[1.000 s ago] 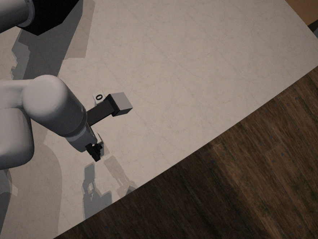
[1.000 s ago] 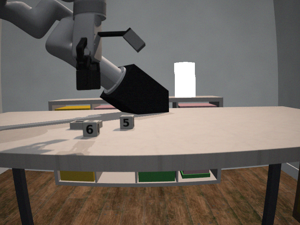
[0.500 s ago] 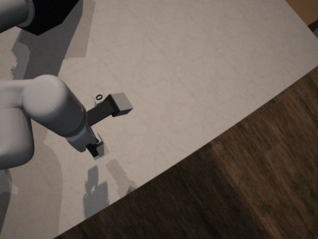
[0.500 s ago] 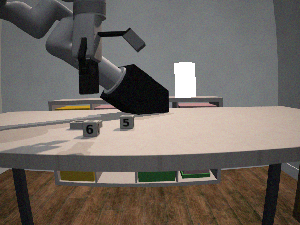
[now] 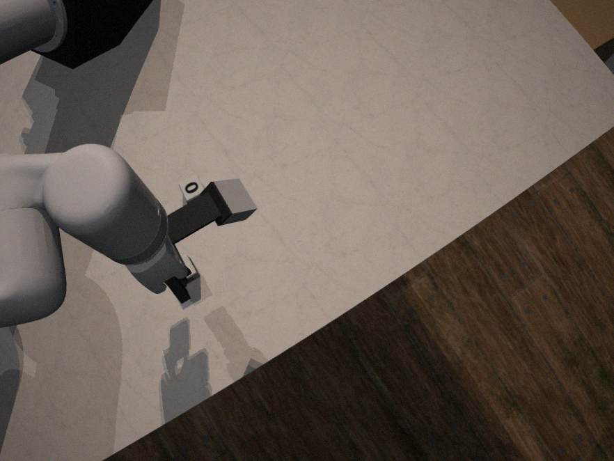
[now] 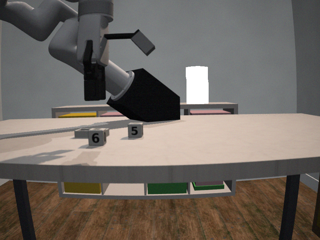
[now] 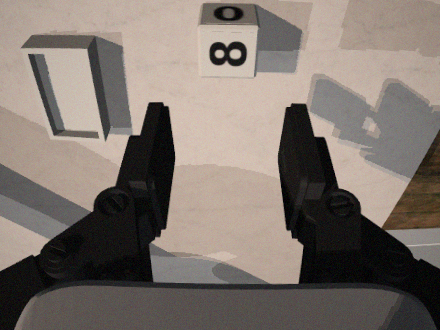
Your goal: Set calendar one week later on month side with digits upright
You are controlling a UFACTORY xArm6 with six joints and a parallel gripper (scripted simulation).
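My gripper is now 9 cm above the white cube. Round my hand: grey tray (11 cm behind, 1 cm to the right, 10 cm below).
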